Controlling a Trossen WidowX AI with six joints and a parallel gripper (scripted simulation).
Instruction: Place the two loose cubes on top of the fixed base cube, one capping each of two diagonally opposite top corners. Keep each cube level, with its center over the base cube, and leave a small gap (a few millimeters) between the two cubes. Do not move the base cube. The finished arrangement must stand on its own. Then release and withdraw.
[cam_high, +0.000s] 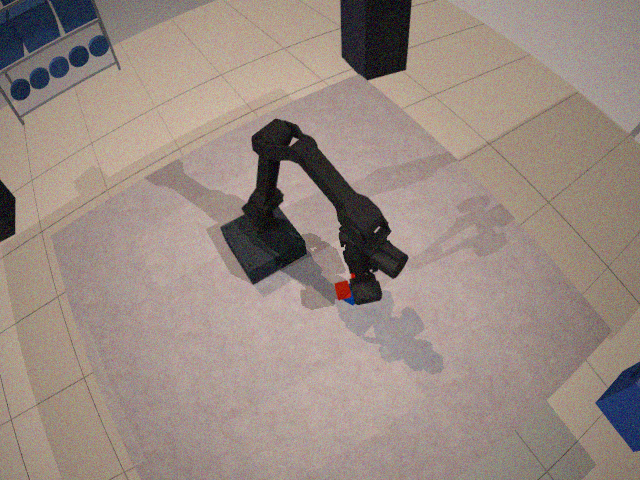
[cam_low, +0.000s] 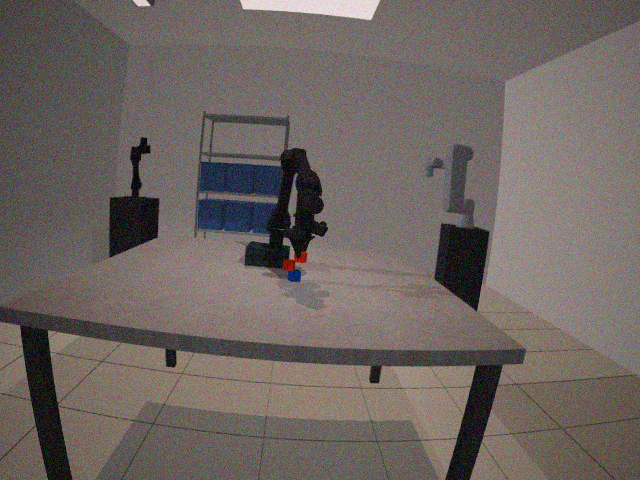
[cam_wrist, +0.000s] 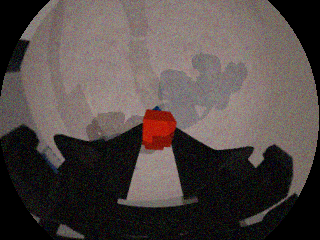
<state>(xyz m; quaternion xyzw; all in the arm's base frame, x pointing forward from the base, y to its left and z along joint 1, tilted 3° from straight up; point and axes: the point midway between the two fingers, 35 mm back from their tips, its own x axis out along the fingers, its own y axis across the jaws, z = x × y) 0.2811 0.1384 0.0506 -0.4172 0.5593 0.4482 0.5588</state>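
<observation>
Right now the blue cube is 2 cm to the right of my gripper tip and 7 cm below it.
</observation>
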